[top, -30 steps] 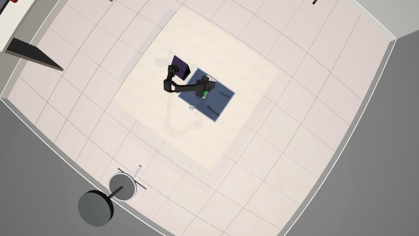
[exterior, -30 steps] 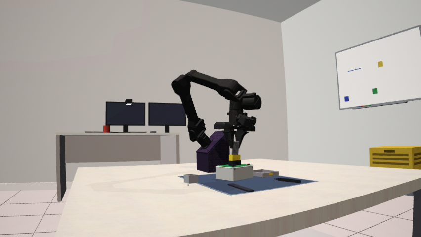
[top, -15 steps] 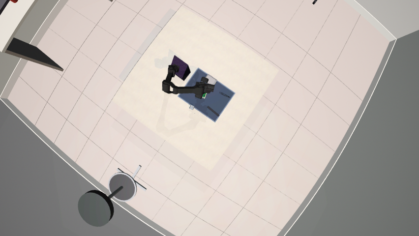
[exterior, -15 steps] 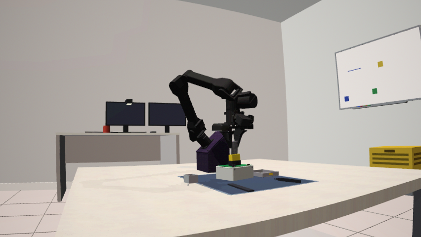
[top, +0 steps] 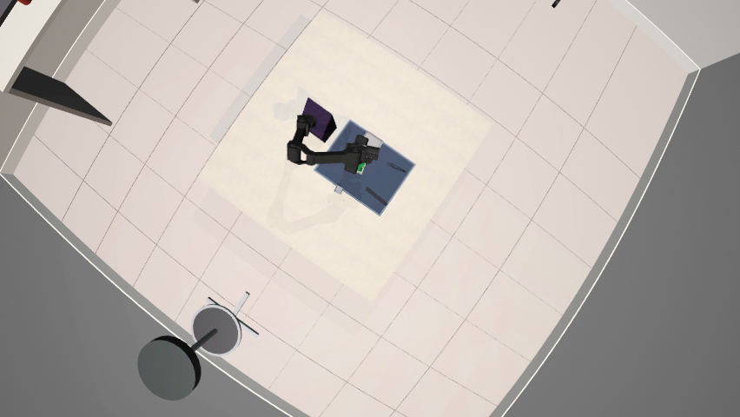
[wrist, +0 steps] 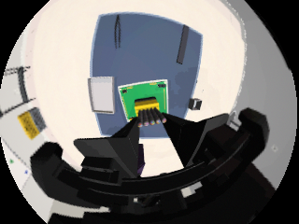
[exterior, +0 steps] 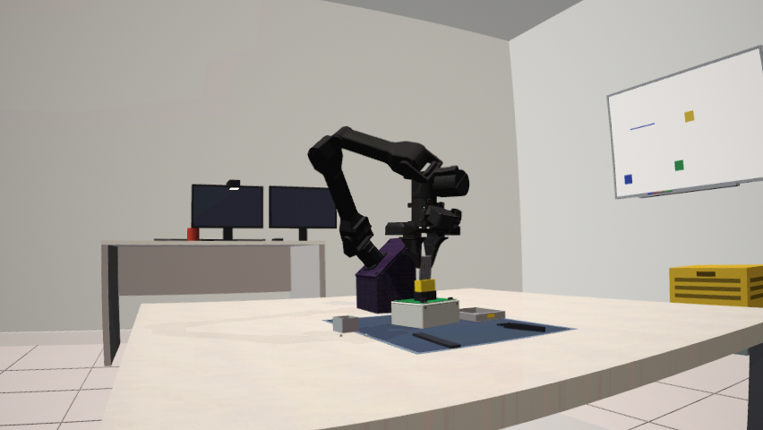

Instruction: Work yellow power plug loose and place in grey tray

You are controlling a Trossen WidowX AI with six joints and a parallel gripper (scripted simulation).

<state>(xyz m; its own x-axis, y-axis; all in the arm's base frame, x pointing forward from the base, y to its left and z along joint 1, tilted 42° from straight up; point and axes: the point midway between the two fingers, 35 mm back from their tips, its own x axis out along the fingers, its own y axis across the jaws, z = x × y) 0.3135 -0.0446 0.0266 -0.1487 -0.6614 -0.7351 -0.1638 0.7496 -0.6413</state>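
My gripper tip is 3 cm above the yellow power plug. Round my gripper tip: grey tray (1 cm ahead, 14 cm to the left, 12 cm below); blue mat (5 cm ahead, 12 cm below).
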